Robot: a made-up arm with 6 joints.
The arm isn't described. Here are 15 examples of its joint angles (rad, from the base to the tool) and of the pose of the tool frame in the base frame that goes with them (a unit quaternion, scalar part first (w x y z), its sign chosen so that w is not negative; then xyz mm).
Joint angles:
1: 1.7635 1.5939 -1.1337 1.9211 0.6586 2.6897
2: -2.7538 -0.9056 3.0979 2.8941 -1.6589 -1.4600
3: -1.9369 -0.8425 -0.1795 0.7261 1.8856 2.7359
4: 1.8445 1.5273 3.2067 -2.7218 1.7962 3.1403
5: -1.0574 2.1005 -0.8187 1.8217 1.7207 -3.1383
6: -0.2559 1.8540 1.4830 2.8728 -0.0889 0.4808
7: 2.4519 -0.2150 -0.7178 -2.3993 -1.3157 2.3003
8: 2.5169 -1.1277 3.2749 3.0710 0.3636 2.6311
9: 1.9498 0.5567 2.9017 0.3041 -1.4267 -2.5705
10: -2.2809 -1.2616 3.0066 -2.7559 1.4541 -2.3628
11: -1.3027 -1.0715 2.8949 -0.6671 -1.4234 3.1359
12: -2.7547 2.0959 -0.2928 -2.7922 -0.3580 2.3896
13: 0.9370 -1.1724 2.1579 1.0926 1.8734 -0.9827
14: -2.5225 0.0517 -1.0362 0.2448 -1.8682 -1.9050
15: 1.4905 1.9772 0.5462 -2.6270 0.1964 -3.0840
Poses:
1: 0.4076 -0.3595 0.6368 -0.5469 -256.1 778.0 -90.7
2: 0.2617 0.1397 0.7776 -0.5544 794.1 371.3 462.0
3: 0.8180 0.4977 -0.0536 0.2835 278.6 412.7 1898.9
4: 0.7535 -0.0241 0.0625 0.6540 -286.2 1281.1 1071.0
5: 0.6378 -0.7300 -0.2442 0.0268 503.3 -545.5 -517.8
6: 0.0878 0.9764 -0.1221 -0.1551 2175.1 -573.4 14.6
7: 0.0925 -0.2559 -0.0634 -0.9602 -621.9 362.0 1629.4
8: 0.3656 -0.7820 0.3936 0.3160 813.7 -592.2 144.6
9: 0.1995 -0.7011 -0.5678 -0.3825 -81.3 346.7 1917.2
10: 0.2878 0.7501 0.4650 0.3719 735.0 956.9 183.3
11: 0.7813 0.3095 -0.0549 0.5392 -232.0 1255.8 473.7
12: 0.0507 -0.8557 -0.0056 0.5149 -817.4 -356.1 -957.4
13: 0.3693 0.3650 0.8016 0.2965 -986.8 -1088.0 498.4
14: 0.7484 -0.5125 -0.1540 0.3919 -511.9 -314.1 1183.2
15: 0.3700 -0.6401 0.3596 0.5693 150.2 1653.0 -840.8
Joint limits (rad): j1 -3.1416..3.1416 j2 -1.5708..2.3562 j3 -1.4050..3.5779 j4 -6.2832..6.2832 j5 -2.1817..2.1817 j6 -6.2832..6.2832
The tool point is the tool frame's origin. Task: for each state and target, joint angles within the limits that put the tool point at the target. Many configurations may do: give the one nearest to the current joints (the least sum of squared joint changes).
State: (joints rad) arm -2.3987 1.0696 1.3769 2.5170 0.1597 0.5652
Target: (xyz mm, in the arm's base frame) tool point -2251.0 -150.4 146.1
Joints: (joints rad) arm -3.0837 1.6200 1.1086 2.5340 0.1980 0.5652
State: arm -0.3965 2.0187 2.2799 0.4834 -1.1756 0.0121
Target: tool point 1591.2 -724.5 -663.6
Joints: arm -0.3859 2.3562 1.9352 0.4392 -1.2718 0.0121
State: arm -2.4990 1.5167 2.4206 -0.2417 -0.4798 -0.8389
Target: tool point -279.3 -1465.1 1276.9
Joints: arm -1.7747 1.5410 2.8692 -0.2895 -0.4737 -0.8389
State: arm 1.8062 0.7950 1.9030 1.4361 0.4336 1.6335
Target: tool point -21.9 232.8 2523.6
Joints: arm 1.5746 0.0289 1.3216 1.1591 0.1292 1.6335
